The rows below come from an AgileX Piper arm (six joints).
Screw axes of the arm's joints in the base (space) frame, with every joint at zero. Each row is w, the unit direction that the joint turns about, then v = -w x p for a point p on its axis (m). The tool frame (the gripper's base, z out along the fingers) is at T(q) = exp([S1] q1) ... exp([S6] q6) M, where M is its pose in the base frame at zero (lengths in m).
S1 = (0, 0, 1, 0, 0, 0)
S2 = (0, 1, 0, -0.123, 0, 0)
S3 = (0, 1, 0, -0.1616, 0, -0.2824)
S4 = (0.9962, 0, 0.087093, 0, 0.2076, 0)
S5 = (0, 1, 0, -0.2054, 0, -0.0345)
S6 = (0.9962, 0, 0.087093, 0, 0.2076, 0)
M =
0.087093 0 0.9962 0.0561
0 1 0 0
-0.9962 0 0.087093 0.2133
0 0 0 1
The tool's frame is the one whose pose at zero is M.
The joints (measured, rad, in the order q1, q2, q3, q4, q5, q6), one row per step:
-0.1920 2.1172 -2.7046 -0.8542 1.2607 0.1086
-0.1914 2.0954 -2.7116 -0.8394 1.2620 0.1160
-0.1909 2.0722 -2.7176 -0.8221 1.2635 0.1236
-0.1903 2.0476 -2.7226 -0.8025 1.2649 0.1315
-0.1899 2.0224 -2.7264 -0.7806 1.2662 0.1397
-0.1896 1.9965 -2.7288 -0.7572 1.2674 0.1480
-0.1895 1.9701 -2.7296 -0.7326 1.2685 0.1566
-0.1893 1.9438 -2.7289 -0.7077 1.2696 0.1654
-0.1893 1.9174 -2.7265 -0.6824 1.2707 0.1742
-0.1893 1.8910 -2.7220 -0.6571 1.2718 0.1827
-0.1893 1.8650 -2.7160 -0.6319 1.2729 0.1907
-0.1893 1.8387 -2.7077 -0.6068 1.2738 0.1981
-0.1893 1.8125 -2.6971 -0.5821 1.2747 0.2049
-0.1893 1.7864 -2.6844 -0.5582 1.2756 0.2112
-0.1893 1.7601 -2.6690 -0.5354 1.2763 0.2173
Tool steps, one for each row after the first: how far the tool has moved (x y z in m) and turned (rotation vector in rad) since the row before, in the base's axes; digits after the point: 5 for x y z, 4 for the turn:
-0.00824 0.00269 0.00987 0.0101 -0.0358 0.0071
-0.00874 0.00290 0.00988 0.0120 -0.0365 0.0089
-0.00923 0.00318 0.00989 0.0135 -0.0373 0.0110
-0.00941 0.00330 0.00954 0.0151 -0.0372 0.0129
-0.00962 0.00343 0.00922 0.0160 -0.0366 0.0144
-0.00974 0.00348 0.00879 0.0169 -0.0358 0.0156
-0.00962 0.00355 0.00820 0.0172 -0.0342 0.0164
-0.00956 0.00353 0.00765 0.0174 -0.0324 0.0170
-0.00935 0.00353 0.00701 0.0174 -0.0299 0.0176
-0.00906 0.00350 0.00638 0.0171 -0.0274 0.0180
-0.00890 0.00350 0.00585 0.0166 -0.0249 0.0185
-0.00856 0.00344 0.00519 0.0162 -0.0219 0.0186
-0.00826 0.00335 0.00459 0.0156 -0.0192 0.0182
-0.00798 0.00324 0.00400 0.0151 -0.0165 0.0176

